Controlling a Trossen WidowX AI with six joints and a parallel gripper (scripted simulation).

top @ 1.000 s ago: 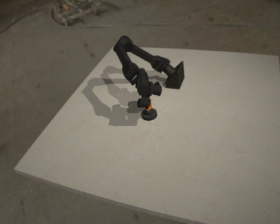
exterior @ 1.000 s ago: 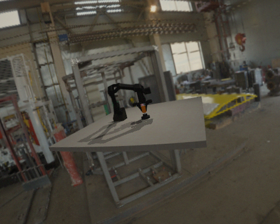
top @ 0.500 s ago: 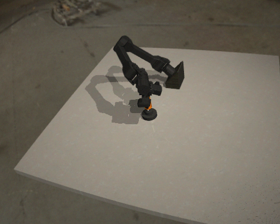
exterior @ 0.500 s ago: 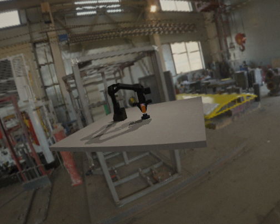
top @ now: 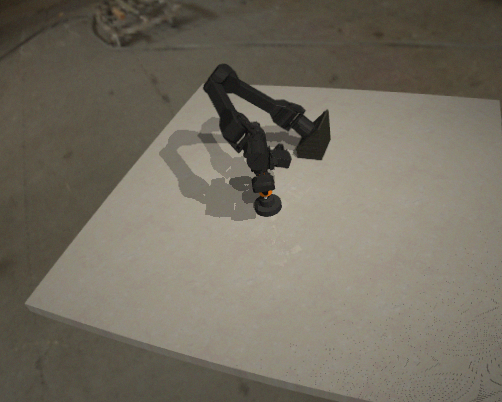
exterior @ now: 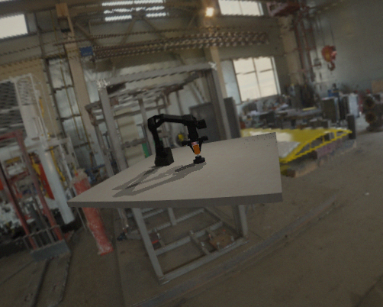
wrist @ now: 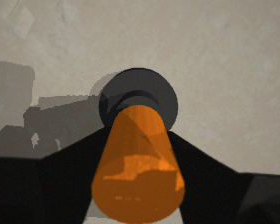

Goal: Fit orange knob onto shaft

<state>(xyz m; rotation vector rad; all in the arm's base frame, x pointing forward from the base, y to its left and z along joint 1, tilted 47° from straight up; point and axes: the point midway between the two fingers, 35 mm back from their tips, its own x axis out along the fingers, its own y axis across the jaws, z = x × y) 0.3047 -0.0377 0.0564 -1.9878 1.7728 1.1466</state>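
The orange knob lies 3 cm above my gripper tip. From my gripper tip the other things lie so: round pedestal 4 cm below.
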